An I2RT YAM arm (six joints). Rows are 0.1 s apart.
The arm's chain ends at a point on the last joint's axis. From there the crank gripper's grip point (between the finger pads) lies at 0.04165 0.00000 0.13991 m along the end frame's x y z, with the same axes.
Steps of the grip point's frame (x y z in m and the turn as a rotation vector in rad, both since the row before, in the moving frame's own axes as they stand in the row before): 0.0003, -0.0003, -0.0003, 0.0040, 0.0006, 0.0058; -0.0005, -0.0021, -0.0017, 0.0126, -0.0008, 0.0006; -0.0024, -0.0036, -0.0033, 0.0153, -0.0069, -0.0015; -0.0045, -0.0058, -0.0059, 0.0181, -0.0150, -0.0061; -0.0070, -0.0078, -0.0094, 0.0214, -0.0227, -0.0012; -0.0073, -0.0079, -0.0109, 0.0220, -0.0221, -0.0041
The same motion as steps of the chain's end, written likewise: 0.0002, 0.0000, -0.0003, 0.0040, 0.0006, 0.0058; -0.0004, -0.0004, -0.0017, 0.0126, -0.0008, 0.0006; -0.0014, -0.0014, -0.0036, 0.0153, -0.0069, -0.0015; -0.0024, -0.0030, -0.0065, 0.0181, -0.0150, -0.0061; -0.0038, -0.0047, -0.0103, 0.0214, -0.0227, -0.0012; -0.0042, -0.0046, -0.0118, 0.0220, -0.0221, -0.0041
